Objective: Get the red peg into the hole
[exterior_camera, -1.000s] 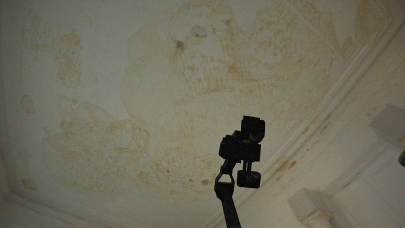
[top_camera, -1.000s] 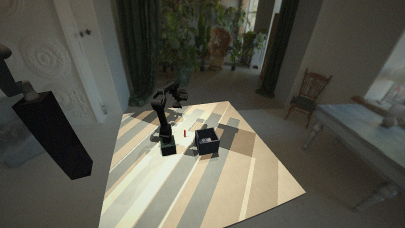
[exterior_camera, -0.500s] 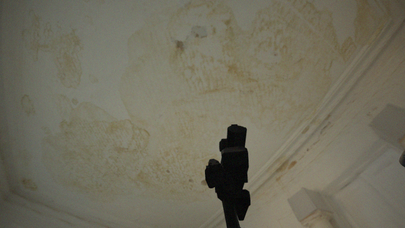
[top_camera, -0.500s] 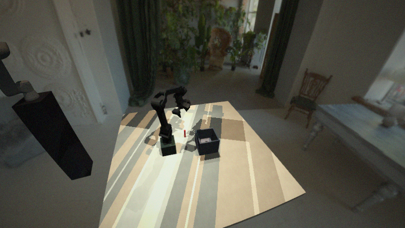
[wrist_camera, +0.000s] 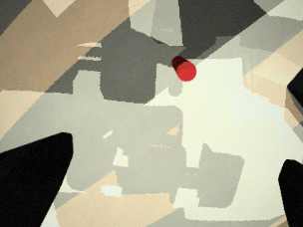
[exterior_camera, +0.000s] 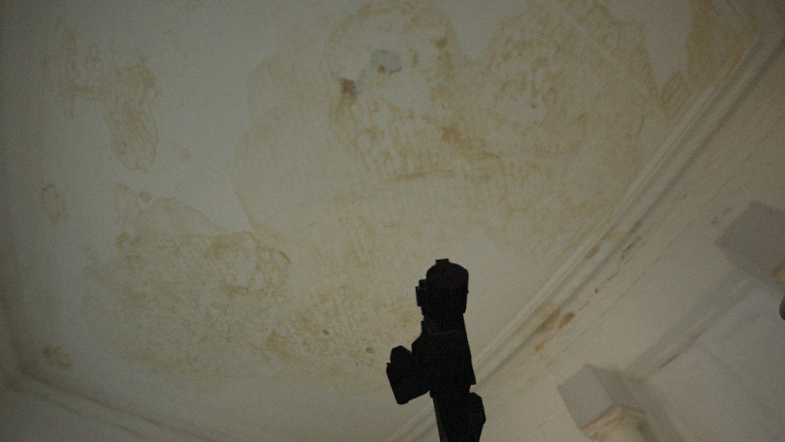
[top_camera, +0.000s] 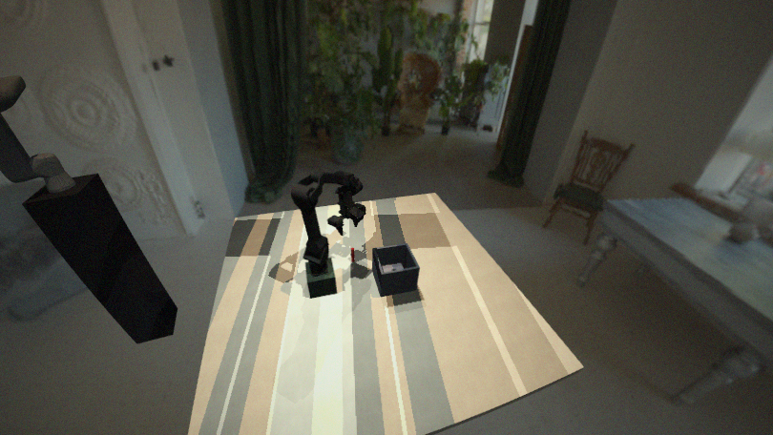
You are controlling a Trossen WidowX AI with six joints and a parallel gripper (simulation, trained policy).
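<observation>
The red peg lies 130 mm below my gripper tip, 20 mm to the right of it and 10 mm ahead of it. Also, from my gripper tip: grey plate: 210 mm to the right, 130 mm ahead, 120 mm below.
</observation>
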